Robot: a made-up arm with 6 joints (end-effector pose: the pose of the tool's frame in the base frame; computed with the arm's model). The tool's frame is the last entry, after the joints. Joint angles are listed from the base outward.
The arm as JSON. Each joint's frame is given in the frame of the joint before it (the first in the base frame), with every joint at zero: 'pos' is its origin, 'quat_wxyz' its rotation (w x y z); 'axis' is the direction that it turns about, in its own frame. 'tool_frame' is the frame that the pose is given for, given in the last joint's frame.
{
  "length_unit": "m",
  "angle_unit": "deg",
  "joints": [
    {
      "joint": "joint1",
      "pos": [
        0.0,
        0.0,
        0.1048
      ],
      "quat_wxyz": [
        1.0,
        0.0,
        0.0,
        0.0
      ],
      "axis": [
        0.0,
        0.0,
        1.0
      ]
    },
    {
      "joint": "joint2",
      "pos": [
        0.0,
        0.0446,
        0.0
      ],
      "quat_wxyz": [
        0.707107,
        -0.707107,
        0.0,
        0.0
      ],
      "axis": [
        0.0,
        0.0,
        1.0
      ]
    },
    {
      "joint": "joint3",
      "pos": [
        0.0,
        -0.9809,
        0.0
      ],
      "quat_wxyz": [
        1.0,
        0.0,
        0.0,
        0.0
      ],
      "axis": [
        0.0,
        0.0,
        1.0
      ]
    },
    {
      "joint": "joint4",
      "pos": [
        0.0,
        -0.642,
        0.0
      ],
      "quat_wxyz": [
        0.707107,
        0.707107,
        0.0,
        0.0
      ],
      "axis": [
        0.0,
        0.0,
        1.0
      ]
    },
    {
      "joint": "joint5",
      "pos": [
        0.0,
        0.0,
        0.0
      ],
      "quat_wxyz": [
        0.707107,
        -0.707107,
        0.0,
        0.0
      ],
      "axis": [
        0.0,
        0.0,
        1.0
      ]
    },
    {
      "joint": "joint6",
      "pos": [
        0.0,
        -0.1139,
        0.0
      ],
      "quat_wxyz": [
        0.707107,
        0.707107,
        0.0,
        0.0
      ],
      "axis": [
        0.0,
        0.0,
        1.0
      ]
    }
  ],
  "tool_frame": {
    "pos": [
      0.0,
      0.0,
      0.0
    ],
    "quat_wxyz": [
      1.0,
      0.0,
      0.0,
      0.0
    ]
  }
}
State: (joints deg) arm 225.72 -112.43 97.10 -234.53 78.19 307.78
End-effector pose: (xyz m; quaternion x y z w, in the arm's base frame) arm 0.8963 0.7252 0.3551 -0.3317 0.6053 -0.4248 0.5858
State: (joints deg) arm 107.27 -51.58 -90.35 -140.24 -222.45 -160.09
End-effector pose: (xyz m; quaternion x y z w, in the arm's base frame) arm 0.3208 -1.0166 0.2387 -0.4103 0.4485 0.4916 0.6235
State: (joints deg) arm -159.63 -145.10 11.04 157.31 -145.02 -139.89
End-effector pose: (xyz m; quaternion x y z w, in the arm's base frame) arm 0.9418 0.3290 -1.0380 0.0704 -0.1418 -0.7678 0.6208
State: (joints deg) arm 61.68 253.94 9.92 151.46 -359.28 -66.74
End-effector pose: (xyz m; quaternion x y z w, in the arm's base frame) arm -0.8435 -1.4698 -0.2487 -0.1513 -0.7322 0.6351 0.1941
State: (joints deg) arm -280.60 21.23 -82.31 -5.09 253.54 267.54
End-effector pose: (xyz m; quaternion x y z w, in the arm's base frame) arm -0.0959 -0.2172 1.2188 0.9894 -0.0876 -0.0530 0.1031
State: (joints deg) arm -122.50 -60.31 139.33 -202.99 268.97 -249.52
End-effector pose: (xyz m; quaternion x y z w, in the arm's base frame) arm 0.1097 0.1719 0.6096 -0.4541 -0.8645 0.0638 0.2060
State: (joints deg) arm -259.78 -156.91 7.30 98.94 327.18 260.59
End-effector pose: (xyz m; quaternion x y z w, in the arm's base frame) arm 0.1521 -0.7511 -1.4290 -0.7505 0.5271 -0.3982 0.0166
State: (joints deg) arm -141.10 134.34 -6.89 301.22 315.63 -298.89
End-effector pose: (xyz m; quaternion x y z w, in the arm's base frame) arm -0.9417 -0.9047 -0.9879 0.6613 0.3690 -0.4460 0.4771
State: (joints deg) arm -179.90 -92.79 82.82 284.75 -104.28 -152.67
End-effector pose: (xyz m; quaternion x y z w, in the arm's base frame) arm 1.1140 -0.1494 0.6568 0.5916 0.5411 -0.3014 0.5161
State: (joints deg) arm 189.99 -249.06 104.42 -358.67 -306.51 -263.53
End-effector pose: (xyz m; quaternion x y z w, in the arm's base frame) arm -0.4161 -0.1207 -0.7716 -0.5124 0.4976 -0.4204 0.5596
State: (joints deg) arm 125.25 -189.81 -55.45 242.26 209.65 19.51
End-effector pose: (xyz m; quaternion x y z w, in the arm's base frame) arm -0.4519 0.4757 -1.1128 0.2546 0.5982 -0.6443 0.4026
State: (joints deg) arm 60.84 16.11 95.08 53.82 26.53 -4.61
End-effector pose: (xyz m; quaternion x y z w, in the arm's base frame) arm 0.3905 0.8756 0.7503 -0.1932 0.8645 0.4467 0.1260
